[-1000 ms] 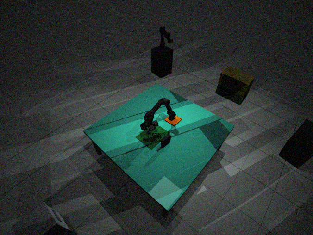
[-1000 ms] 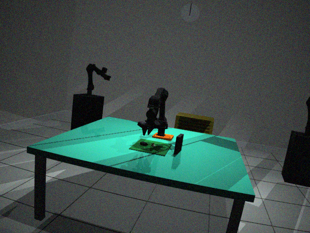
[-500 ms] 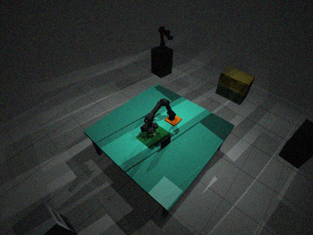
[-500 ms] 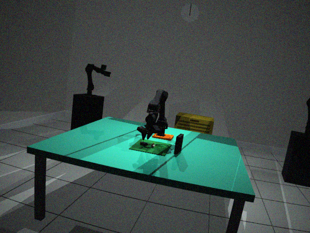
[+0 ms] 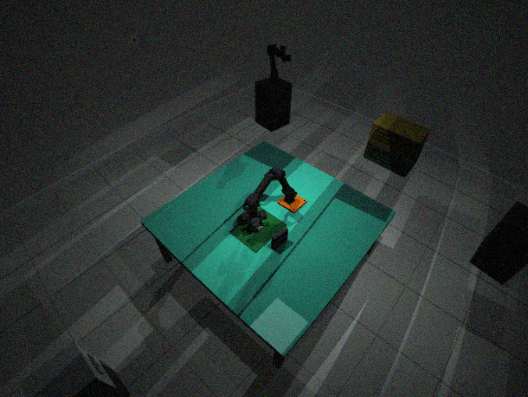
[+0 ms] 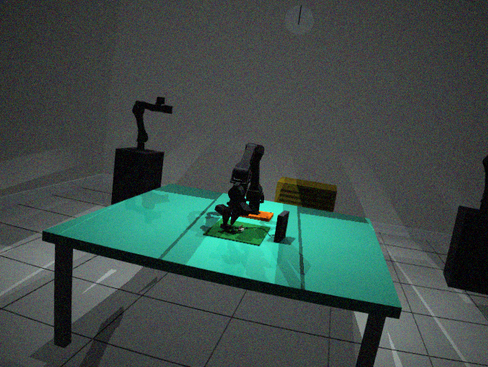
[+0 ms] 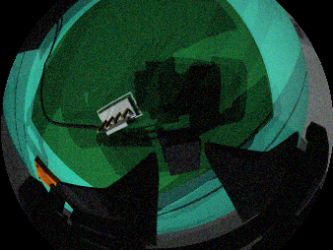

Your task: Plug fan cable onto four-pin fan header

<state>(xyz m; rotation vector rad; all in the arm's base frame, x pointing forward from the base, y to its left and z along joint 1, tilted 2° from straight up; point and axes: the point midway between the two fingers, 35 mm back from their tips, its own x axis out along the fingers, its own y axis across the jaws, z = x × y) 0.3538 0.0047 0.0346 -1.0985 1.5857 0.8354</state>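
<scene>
Right now my gripper tip is 1 cm to the left of the dark fan plug and 1 cm above it. The rest, counted from my gripper tip: black fan (22 cm to the left, 4 cm behind, 4 cm above); then green board (5 cm to the left, 3 cm below, 2 cm behind).
</scene>
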